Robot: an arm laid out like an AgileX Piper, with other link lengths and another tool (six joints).
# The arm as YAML. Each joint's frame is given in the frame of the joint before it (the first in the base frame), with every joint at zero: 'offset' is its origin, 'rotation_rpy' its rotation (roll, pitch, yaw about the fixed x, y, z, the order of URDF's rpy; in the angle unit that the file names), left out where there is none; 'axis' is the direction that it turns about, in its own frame. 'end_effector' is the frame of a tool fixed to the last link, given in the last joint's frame.
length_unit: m
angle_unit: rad
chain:
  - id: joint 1
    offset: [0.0, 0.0, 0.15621]
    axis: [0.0, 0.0, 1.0]
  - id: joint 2
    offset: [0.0, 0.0, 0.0]
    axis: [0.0, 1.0, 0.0]
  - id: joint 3
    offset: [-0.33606, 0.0, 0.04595]
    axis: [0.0, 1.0, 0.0]
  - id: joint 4
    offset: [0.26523, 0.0, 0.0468]
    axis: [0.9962, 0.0, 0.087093]
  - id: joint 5
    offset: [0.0, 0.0, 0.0]
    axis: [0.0, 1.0, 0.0]
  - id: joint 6
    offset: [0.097, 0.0, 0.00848]
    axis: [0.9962, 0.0, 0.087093]
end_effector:
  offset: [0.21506, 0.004, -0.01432]
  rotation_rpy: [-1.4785, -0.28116, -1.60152]
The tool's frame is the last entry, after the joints.
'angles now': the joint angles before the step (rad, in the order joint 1, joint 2, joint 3, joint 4, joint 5, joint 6). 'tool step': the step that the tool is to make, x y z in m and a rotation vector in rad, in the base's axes. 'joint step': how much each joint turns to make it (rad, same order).
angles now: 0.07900, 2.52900, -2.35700, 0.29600, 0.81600, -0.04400
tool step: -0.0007, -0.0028, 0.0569, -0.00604, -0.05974, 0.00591
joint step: -0.00200, -0.08384, -0.00045, -0.01108, 0.02628, 0.00012
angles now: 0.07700, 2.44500, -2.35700, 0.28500, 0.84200, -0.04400
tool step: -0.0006, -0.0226, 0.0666, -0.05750, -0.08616, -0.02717
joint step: -0.00392, -0.10113, 0.00024, -0.08606, 0.01387, 0.03208
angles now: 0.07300, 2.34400, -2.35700, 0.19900, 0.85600, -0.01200
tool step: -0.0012, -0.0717, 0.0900, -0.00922, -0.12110, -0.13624
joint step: -0.07600, -0.12482, -0.00053, -0.07304, -0.00465, 0.07606
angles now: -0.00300, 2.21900, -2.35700, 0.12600, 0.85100, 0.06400
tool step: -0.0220, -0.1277, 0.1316, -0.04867, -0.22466, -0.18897
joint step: -0.16299, -0.16012, 0.00040, -0.04499, -0.06928, 0.01299
